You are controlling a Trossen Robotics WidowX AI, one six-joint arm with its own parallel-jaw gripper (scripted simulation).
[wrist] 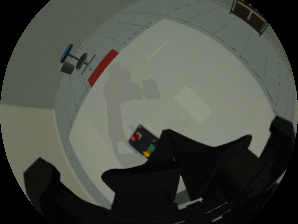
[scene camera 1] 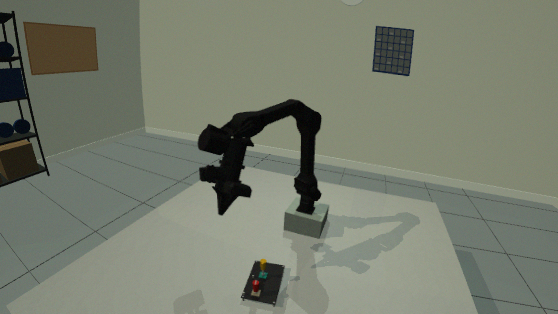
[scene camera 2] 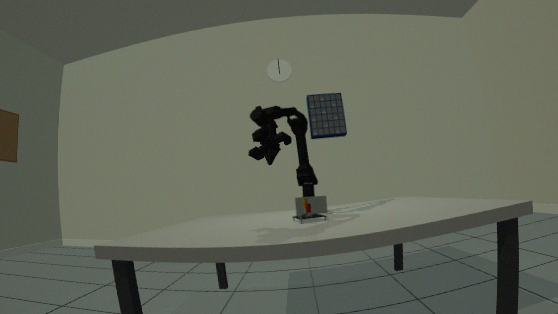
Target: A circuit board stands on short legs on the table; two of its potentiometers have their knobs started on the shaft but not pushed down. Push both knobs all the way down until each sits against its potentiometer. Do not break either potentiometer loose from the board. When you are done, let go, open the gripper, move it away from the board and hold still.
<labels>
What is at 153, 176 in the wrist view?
The gripper.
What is the gripper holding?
Nothing.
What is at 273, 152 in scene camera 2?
The gripper.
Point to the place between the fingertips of the gripper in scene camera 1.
220, 214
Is the gripper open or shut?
Shut.
</labels>
